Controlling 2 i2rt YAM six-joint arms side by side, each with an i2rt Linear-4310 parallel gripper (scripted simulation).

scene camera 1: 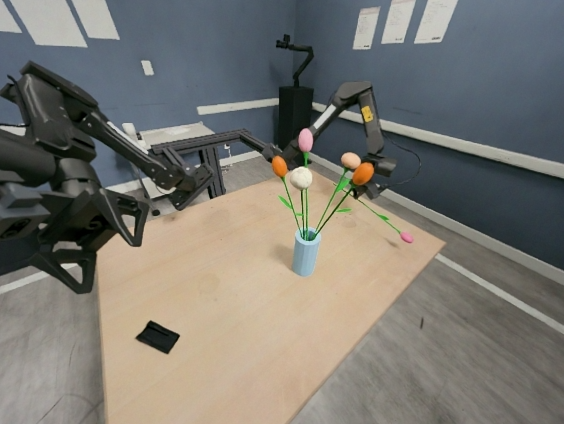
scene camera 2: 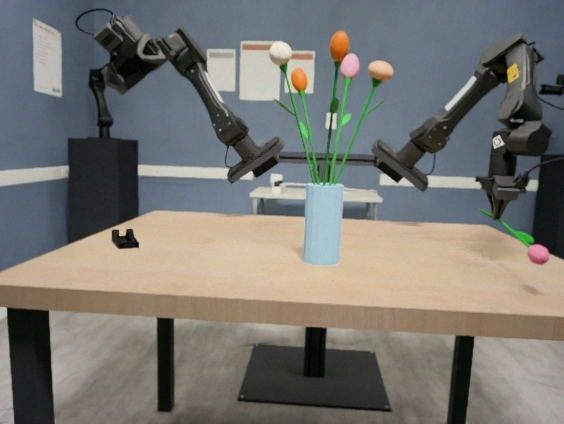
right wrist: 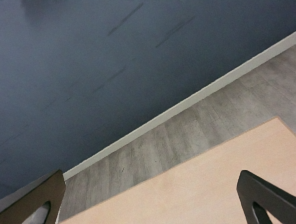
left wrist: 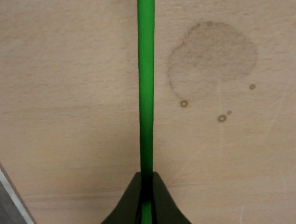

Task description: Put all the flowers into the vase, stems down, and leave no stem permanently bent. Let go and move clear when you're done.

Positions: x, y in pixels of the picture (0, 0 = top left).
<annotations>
my right gripper: scene camera 1; scene camera 2; right wrist 150, 178; not seen in the left wrist view (out of frame)
light blue vase: scene camera 1; scene camera 2; not seen in the right wrist view (out of frame); not seen in the left wrist view (out of frame)
same spot on my right gripper: [scene camera 1: 108, 202] = [scene camera 2: 144, 36]
same spot on light blue vase: [scene camera 1: 305, 252] = [scene camera 2: 309, 202]
</annotations>
